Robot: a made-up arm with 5 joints.
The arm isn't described. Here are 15 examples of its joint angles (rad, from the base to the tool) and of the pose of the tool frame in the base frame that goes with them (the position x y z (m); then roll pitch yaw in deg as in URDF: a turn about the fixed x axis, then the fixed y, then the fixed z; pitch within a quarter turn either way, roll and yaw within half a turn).
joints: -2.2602 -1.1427 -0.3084 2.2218 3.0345
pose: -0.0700 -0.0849 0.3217 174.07 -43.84 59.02
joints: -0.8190 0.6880 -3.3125 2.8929 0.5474
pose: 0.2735 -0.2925 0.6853 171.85 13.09 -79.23
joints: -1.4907 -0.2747 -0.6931 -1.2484 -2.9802
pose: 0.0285 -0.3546 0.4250 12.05 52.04 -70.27
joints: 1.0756 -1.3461 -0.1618 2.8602 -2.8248
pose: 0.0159 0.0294 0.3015 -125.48 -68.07 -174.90
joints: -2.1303 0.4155 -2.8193 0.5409 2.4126
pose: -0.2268 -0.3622 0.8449 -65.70 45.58 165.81
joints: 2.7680 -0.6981 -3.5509 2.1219 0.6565
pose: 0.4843 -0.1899 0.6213 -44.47 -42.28 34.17
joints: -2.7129 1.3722 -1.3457 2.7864 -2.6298
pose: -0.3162 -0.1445 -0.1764 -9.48 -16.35 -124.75
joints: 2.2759 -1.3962 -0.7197 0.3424 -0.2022
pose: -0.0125 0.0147 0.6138 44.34 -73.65 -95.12
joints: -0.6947 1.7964 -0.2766 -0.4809 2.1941
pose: -0.0769 0.0641 -0.1474 125.93 -30.20 -149.84
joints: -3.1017 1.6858 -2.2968 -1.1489 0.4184
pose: -0.6608 -0.0264 -0.1425 -64.78 -63.83 69.37
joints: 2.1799 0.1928 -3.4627 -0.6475 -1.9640
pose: 0.0498 -0.0714 0.8547 -42.18 -15.56 -161.60
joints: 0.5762 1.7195 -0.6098 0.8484 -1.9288
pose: -0.0523 -0.0340 -0.2157 -66.47 -18.93 114.97
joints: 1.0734 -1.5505 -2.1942 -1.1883 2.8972
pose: -0.3175 -0.5848 0.4406 132.83 -71.22 -69.77
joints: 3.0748 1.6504 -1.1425 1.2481 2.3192
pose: -0.1443 0.0097 -0.3370 75.66 -41.98 95.88
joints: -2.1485 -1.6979 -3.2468 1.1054 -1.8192
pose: 0.4164 0.6387 0.0265 -39.10 -9.09 -44.10
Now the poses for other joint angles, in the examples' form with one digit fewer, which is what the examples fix.
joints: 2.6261 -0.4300 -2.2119 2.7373 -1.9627
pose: -0.059 0.033 0.803 -174.9 -2.1 -97.2
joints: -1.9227 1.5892 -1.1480 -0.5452 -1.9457
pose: -0.102 -0.277 -0.343 174.5 2.2 1.2
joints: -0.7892 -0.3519 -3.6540 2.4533 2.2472
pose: -0.242 0.243 0.723 -91.3 38.7 -136.1
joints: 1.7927 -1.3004 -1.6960 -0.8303 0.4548
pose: 0.089 -0.395 0.721 19.7 34.6 -45.0
